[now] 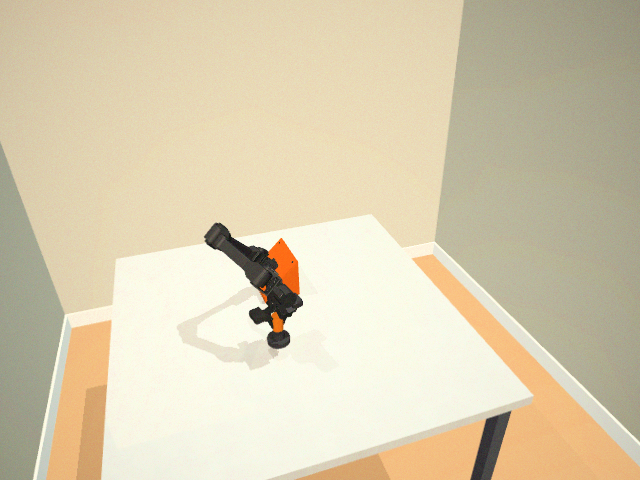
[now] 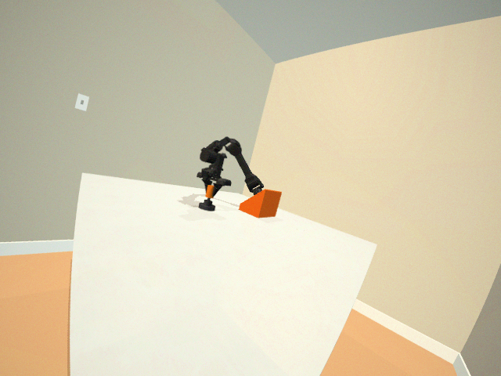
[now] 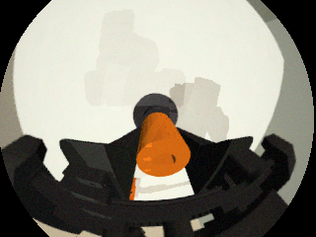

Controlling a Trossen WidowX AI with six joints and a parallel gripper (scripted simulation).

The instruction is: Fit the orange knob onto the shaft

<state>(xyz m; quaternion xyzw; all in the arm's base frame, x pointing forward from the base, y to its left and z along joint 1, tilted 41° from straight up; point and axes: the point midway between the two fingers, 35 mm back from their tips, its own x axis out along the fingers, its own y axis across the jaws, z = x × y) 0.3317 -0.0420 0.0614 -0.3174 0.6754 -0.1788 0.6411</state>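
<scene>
The orange knob is 20 mm above my gripper tip. From my gripper tip the other things lie so: round pedestal: 40 mm below.
</scene>
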